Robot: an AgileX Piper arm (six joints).
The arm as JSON. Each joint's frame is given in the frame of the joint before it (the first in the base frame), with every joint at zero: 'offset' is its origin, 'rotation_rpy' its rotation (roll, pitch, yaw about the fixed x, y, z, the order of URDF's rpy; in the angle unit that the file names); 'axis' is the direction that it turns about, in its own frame. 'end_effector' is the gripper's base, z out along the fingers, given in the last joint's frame.
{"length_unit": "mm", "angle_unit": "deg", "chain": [
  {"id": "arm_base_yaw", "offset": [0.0, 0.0, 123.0], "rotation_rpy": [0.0, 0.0, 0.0], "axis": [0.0, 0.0, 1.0]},
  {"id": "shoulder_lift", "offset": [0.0, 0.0, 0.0], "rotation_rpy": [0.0, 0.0, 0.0], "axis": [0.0, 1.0, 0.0]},
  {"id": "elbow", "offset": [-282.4, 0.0, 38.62], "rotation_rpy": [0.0, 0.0, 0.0], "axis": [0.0, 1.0, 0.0]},
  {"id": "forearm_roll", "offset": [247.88, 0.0, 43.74], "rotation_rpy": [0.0, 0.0, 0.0], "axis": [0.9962, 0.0, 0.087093]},
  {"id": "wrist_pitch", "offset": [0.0, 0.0, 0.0], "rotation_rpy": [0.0, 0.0, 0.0], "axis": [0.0, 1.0, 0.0]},
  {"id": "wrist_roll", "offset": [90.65, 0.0, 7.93], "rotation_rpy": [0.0, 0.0, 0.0], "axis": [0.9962, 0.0, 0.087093]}
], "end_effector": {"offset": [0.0, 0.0, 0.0], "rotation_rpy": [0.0, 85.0, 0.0]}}
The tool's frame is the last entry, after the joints.
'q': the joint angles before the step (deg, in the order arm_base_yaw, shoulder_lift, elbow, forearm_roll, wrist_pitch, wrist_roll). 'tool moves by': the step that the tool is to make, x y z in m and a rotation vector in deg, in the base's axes. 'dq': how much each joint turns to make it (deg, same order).
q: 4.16 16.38 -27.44 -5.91 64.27 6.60
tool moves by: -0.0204 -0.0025 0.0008 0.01 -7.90 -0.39
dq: -0.05 -8.51 0.58 -0.70 0.06 0.13
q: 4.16 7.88 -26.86 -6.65 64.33 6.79
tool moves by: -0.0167 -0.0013 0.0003 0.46 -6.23 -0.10
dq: -0.03 -6.64 -0.01 -0.04 0.41 0.02
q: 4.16 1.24 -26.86 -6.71 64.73 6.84
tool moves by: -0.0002 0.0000 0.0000 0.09 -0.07 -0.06
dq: -0.01 -0.07 0.00 0.01 0.01 0.09
